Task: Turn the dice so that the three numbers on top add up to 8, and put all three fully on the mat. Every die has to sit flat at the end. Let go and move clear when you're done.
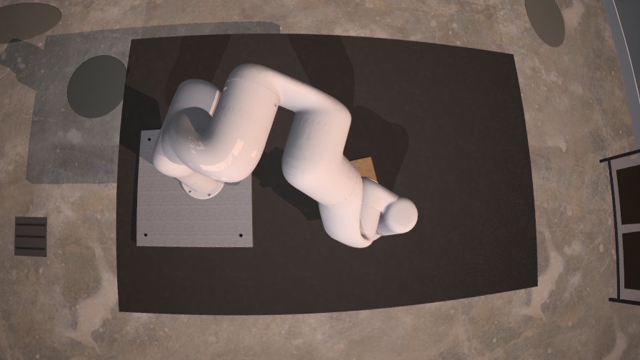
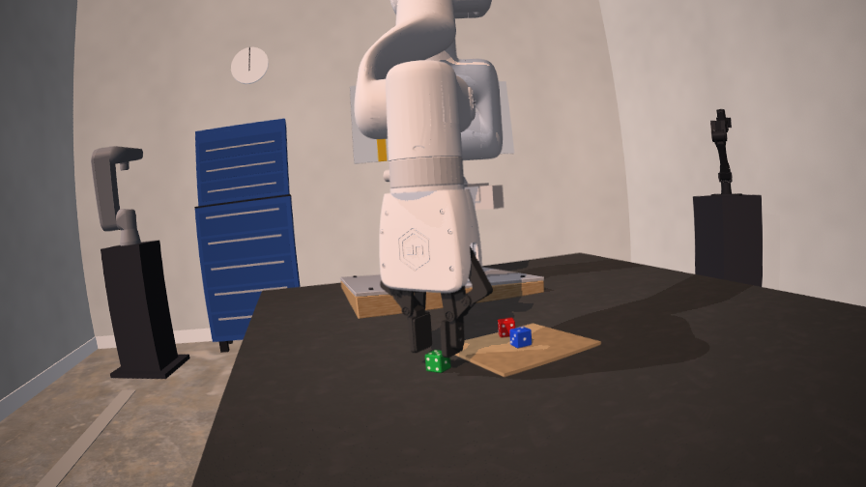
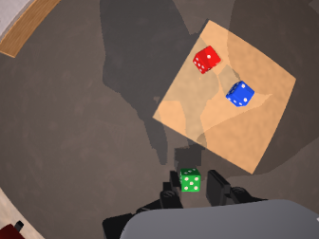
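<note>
My hand is 30 mm above the green die. The rest, counted from my hand: tan mat 100 mm to the left, 40 mm below, 40 mm behind; red die 90 mm to the left, 90 mm behind, 30 mm below; blue die 100 mm to the left, 40 mm behind, 30 mm below.
</note>
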